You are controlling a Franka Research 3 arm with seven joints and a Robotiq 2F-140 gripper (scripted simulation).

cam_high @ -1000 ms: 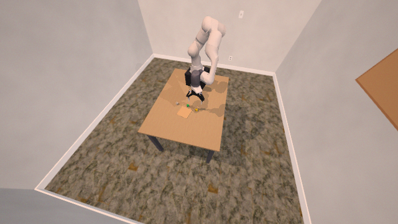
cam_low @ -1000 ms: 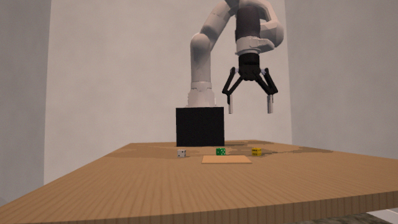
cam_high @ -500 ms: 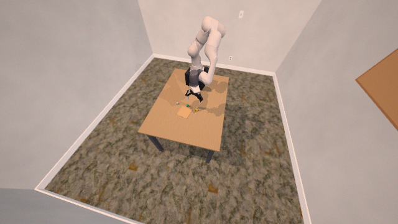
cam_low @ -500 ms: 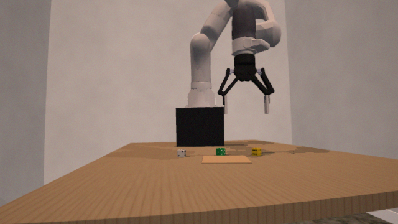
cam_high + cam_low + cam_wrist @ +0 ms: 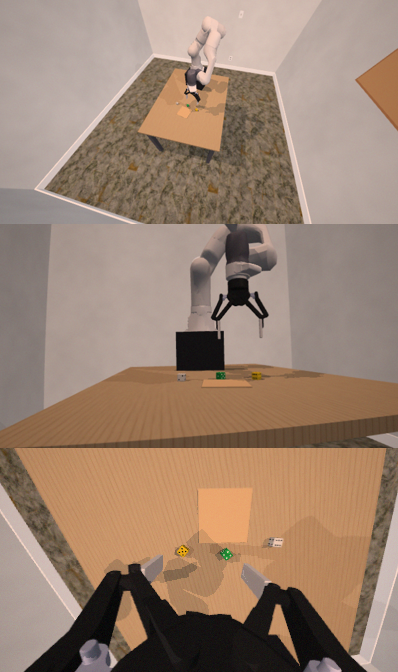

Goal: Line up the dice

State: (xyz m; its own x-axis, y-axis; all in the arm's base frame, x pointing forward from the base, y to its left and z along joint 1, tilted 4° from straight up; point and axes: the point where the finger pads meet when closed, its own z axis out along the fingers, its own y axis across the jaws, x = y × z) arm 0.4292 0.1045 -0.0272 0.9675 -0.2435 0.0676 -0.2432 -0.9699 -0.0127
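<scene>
Now: the green die 20 mm behind my hand, 70 mm to the right of it and 140 mm below it. Also, from my hand: tan mat (80 mm ahead, 70 mm to the right, 150 mm below); then white die (10 mm behind, 210 mm to the right, 140 mm below); then yellow die (10 mm ahead, 50 mm to the left, 140 mm below).
</scene>
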